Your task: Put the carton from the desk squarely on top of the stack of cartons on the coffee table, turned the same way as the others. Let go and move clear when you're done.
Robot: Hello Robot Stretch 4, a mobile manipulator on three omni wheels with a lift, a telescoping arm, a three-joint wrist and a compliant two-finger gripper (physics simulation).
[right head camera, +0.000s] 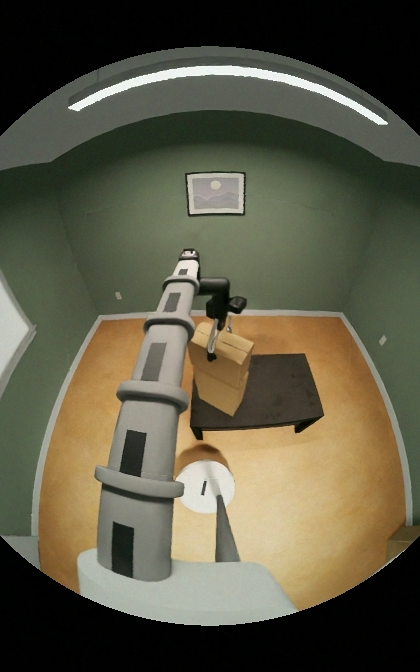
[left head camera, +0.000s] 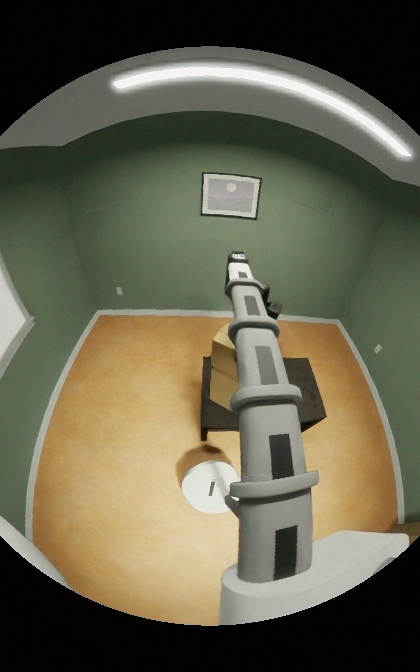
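Observation:
The upper carton [right head camera: 227, 361] [left head camera: 223, 350] is light brown with a taped seam. It sits over a lower carton [right head camera: 217, 391] [left head camera: 223, 387] at the left end of the dark coffee table [right head camera: 280, 390] [left head camera: 305, 382]. Their sides look nearly lined up, and no clear gap shows between them. My gripper [right head camera: 220, 343] points down over the upper carton and is shut on it. One finger lies against its near side. The other goes down behind its far edge, where the tip is hidden. In the left head view the arm hides the fingers and much of both cartons.
My telescoping arm [left head camera: 265, 370] [right head camera: 159, 365] reaches forward above the floor and table. A round white object [left head camera: 207, 486] [right head camera: 205, 486] is on the floor in front of the table. A brown edge [right head camera: 402, 542] shows at the lower right. A framed picture [left head camera: 231, 196] [right head camera: 216, 194] hangs on the far wall.

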